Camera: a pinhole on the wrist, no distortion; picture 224 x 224 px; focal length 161.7 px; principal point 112.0 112.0 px. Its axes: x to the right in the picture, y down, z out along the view. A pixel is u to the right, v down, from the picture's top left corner.
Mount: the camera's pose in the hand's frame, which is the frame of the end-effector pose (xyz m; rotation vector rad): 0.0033 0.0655 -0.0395 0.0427 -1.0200 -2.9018
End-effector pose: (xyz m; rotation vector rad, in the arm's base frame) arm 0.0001 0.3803 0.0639 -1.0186 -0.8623 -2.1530
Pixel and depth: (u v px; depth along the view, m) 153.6 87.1 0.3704
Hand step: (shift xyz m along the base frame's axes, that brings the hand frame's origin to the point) 0.3961 -0.0158 0.1129
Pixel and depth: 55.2 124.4 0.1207
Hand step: 0.1051 -0.0469 0.1035
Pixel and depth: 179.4 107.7 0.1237
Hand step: 0.1560 -0.0321 0.0248
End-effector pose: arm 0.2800 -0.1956 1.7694 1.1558 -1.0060 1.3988
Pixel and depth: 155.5 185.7 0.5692
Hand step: -0.1274 -0.6095 -0.0512
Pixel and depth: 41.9 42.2 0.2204
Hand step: -0.2735 -0.0936 0.0964
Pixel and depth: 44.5 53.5 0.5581
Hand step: -0.5508 -0.3043 0.2482
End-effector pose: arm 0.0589 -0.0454 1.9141 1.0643 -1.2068 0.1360
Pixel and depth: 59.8 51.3 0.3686
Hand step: -0.3181 0.0629 0.3162
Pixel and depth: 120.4 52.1 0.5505
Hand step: -0.5445 0.1419 0.2756
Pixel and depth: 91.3 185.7 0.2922
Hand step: -0.2614 -0.1322 0.1041
